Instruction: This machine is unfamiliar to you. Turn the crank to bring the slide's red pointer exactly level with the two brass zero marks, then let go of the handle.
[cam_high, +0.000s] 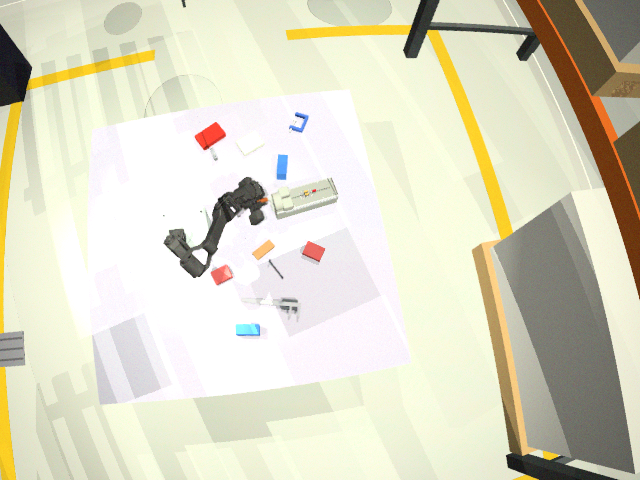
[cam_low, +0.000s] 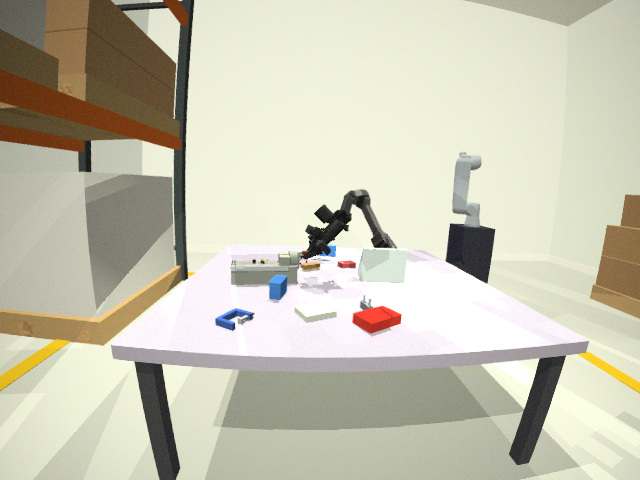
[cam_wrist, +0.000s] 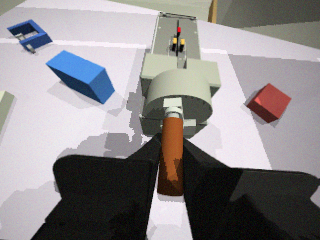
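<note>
My gripper tip is now 17 cm to the left of the brown block, 8 cm above it and 3 cm past it. Also, from my gripper tip: red pointer (20 cm ahead, 3 cm to the left, 1 cm below); then crank (1 cm above); then orange-brown crank handle (2 cm behind, 2 cm above).
</note>
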